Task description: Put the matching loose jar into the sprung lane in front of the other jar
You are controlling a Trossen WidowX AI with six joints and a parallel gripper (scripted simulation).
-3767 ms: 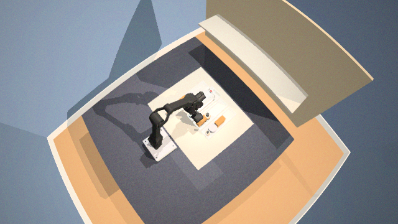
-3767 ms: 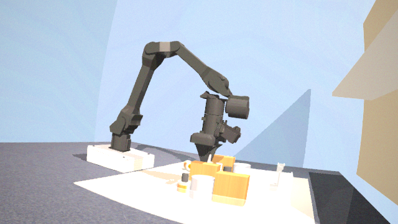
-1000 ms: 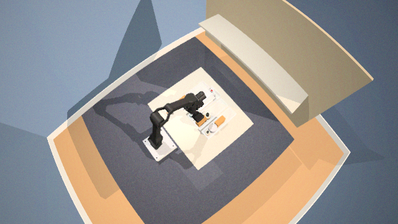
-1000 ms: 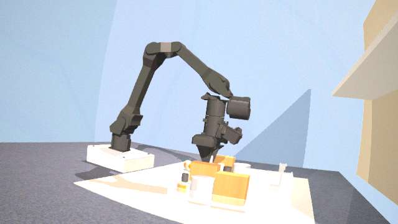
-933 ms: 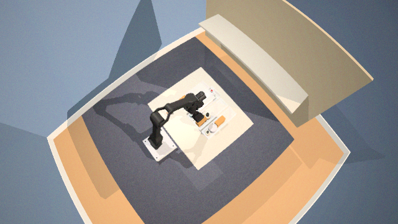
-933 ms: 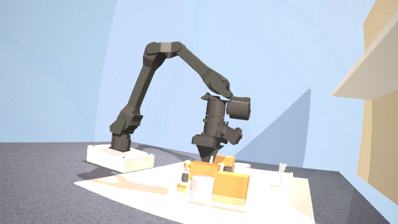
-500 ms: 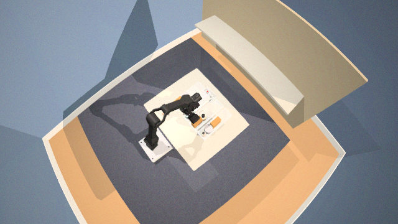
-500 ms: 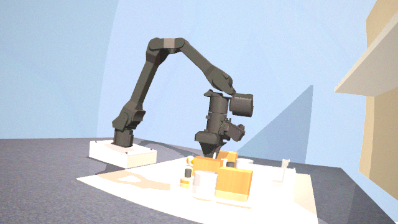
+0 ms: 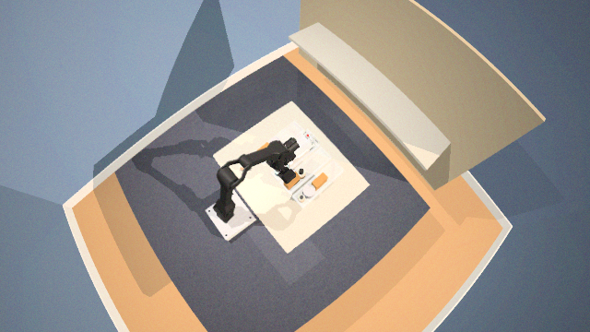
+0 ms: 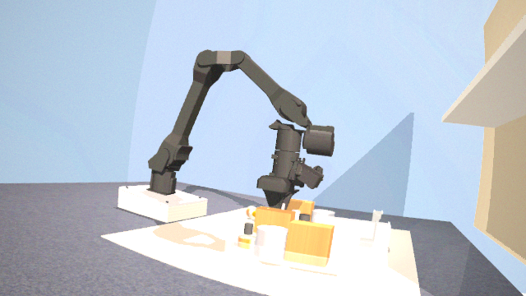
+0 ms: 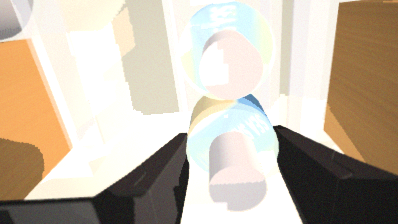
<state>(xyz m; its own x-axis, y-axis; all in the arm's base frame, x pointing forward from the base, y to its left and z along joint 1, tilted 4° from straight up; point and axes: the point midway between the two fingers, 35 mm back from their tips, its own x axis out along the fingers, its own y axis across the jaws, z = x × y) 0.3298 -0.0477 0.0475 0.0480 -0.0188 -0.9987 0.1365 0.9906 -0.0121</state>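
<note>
The pale lane is 15 cm ahead of my gripper tip and 2 cm below it. From my gripper tip the other things lie so: shelf unit (49 cm ahead, 33 cm above, 12 cm to the right).
</note>
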